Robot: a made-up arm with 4 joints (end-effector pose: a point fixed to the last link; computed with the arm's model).
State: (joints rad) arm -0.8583 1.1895 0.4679 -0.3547
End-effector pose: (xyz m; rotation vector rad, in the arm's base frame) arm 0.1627 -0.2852 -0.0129 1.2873 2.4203 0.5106
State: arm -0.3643 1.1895 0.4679 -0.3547
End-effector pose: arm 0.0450 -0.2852 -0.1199 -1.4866 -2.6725 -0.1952
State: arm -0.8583 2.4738 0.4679 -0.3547
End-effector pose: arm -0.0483 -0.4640 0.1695 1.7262 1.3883 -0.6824
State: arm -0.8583 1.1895 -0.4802 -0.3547
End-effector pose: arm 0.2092 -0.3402 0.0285 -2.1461 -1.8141 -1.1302
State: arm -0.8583 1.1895 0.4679 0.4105
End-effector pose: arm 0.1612 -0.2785 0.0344 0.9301 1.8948 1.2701
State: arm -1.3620 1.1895 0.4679 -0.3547
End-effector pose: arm 0.2159 -0.2852 0.1404 1.0078 1.9985 0.7339
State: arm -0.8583 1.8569 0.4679 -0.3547
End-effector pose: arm 0.0752 -0.4247 0.0627 1.5959 1.9388 -0.1485
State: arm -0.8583 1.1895 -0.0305 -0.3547
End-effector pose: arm 0.1897 -0.3071 0.0155 1.8340 2.2475 0.8782
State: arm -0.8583 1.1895 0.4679 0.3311
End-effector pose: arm 0.1628 -0.2783 0.0296 0.9706 1.9575 1.2023
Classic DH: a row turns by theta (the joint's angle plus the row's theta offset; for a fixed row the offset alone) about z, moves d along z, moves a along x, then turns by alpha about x. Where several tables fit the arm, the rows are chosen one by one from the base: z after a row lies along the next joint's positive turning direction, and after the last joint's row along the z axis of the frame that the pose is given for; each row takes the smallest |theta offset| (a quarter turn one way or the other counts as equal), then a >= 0, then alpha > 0; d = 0 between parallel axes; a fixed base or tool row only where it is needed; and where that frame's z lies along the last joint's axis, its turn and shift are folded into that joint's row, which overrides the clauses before.
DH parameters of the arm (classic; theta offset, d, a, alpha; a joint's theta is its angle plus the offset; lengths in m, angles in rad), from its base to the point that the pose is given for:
base (fixed): 0 0.1671 -0.1085 -1.5708
joint 1: 1.5708 -0.1882 0.0639 -1.5708
joint 2: 0.1338 0.0024 0.2456 -1.4808
joint 3: 1.5587 -0.1763 0.0464 1.7041
joint 4: -0.0908 -0.0612 0.0387 1.5708
tool (fixed): -1.5708 0.051 0 0

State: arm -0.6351 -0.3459 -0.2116 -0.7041
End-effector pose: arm 0.0655 0.0714 0.0484 -0.1812 -1.6933 -0.9858
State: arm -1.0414 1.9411 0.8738 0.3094
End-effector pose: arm 0.0632 -0.4024 0.0992 0.7881 1.7928 0.1929
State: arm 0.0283 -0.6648 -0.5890 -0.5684
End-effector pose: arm -0.0174 0.1133 0.0290 -0.3385 -0.5702 -0.7939
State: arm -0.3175 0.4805 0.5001 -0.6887
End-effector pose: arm 0.0140 -0.0963 -0.1429 -0.7891 -2.4370 -0.4903
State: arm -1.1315 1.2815 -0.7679 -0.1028
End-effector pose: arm 0.2271 -0.4014 0.1403 2.1415 1.2560 1.7009
